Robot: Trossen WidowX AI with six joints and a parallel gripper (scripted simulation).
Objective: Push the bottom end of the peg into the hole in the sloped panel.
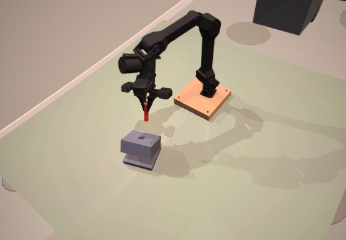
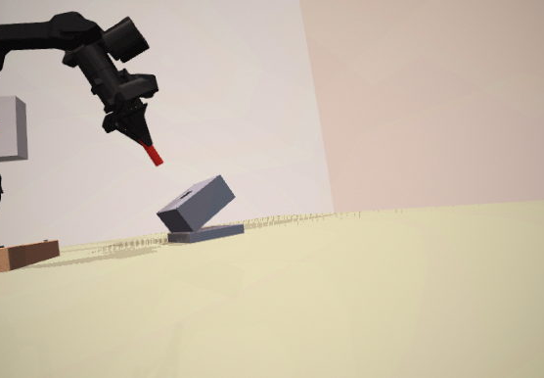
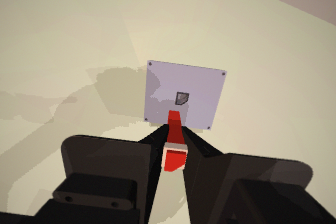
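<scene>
My gripper tip is 130 mm above the grey sloped panel and 70 mm short of it. From my gripper tip the other things lie so: grey base plate 190 mm below, 90 mm ahead; then red peg 10 mm behind, 10 mm above.
</scene>
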